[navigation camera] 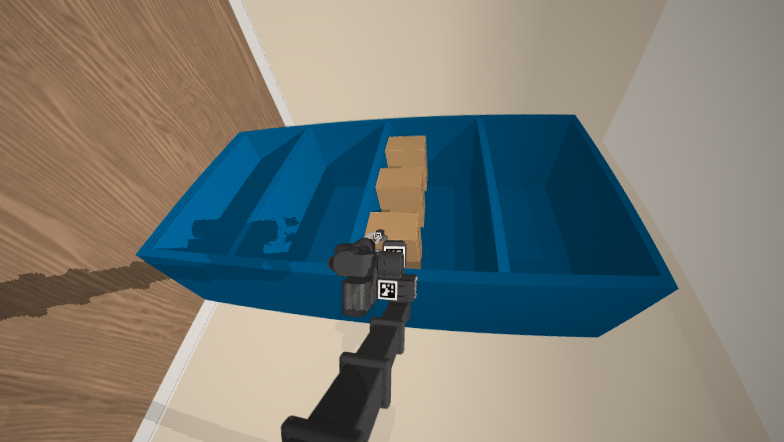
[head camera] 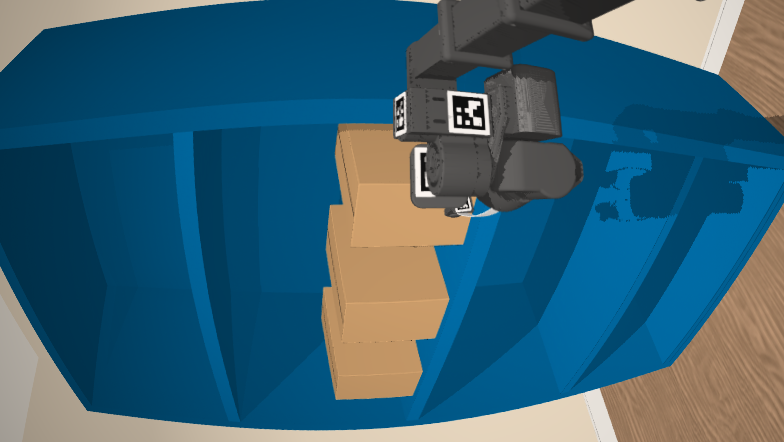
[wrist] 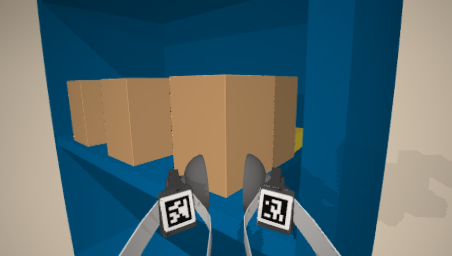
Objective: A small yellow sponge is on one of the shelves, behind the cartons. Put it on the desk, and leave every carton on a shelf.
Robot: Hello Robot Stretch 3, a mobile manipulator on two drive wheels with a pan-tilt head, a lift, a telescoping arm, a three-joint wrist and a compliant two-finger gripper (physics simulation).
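Places are measured from the robot's base along level axes (x ahead, y left, z up), in millimetres.
Pixels of known places: gripper, fingertip midpoint: (navigation camera: 381,243) (wrist: 224,173).
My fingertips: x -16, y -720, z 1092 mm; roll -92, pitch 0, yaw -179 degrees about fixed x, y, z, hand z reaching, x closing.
Observation:
For each thing: its top centre in the pictures, then the offset to it from my fingertips. Level surfaces: height alone.
- yellow sponge, middle of its top: (wrist: 288,130) dx -165, dy -429, dz -56 mm
- nearest carton, middle of its top: (head camera: 344,166) (wrist: 241,76) (navigation camera: 419,245) dx -33, dy -287, dz +79 mm
- middle carton, middle of its top: (head camera: 334,273) (wrist: 161,78) (navigation camera: 423,198) dx +155, dy -426, dz +79 mm
- far carton, middle of its top: (head camera: 328,344) (wrist: 116,80) (navigation camera: 426,164) dx +339, dy -581, dz +79 mm
- wooden floor, its level: dz -1092 mm
The yellow sponge (wrist: 299,139) shows as a small strip past the right edge of the nearest carton in the wrist view; the rest is hidden. The nearest carton (head camera: 384,214) (navigation camera: 392,222) (wrist: 200,120) stands with a corner toward my gripper. The middle carton (head camera: 392,274) (navigation camera: 399,183) (wrist: 142,117) and the far carton (head camera: 378,359) (navigation camera: 405,156) (wrist: 90,110) stand beside it in a row on the same shelf. My gripper (wrist: 224,173) is partly open, with nothing seen between its fingers, in front of the nearest carton's lower corner. The desk does not show.
The blue shelf unit (head camera: 185,219) (navigation camera: 494,208) (wrist: 330,100) has dividing boards on both sides of the carton row. Its upright side panel stands right of the gripper in the wrist view. My arm (head camera: 483,38) (navigation camera: 351,389) reaches across its side. Walls and wooden floor (head camera: 730,329) (navigation camera: 109,137) lie around it.

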